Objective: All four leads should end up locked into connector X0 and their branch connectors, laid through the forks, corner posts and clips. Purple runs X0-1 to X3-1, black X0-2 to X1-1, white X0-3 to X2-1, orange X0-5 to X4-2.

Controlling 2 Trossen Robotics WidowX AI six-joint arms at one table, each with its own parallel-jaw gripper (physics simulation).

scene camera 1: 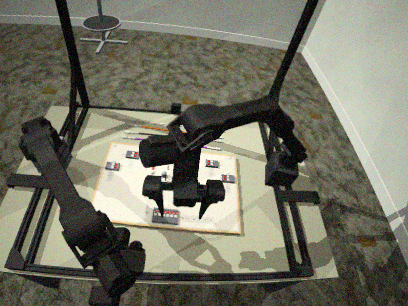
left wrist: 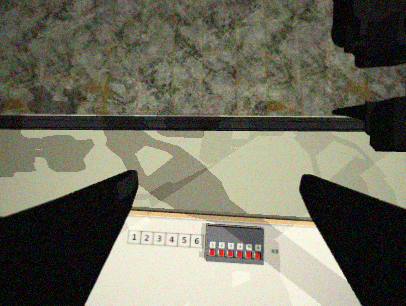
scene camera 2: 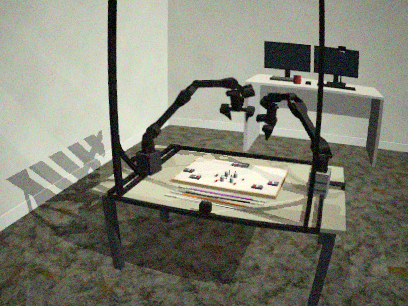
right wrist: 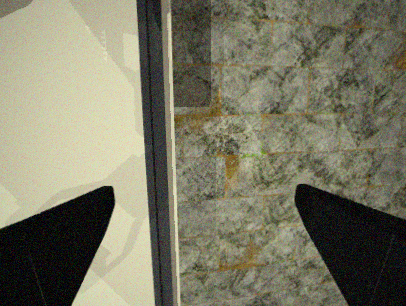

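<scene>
Purple lead and orange lead lie with the black and white leads beside the board; black and white are hard to tell apart. Connector X0 sits near the board's edge, its six red-marked slots bare. Branch connectors sit toward the board's sides, labels unreadable. My left gripper is open and empty, high above the X0 area. My right gripper is open and empty, high over the table's edge.
Small forks and posts stand mid-board, partly hidden by the left arm in scene camera 1. A black frame with tall uprights surrounds the table. The right arm shows at the upper right of the left wrist view. A desk with monitors stands behind.
</scene>
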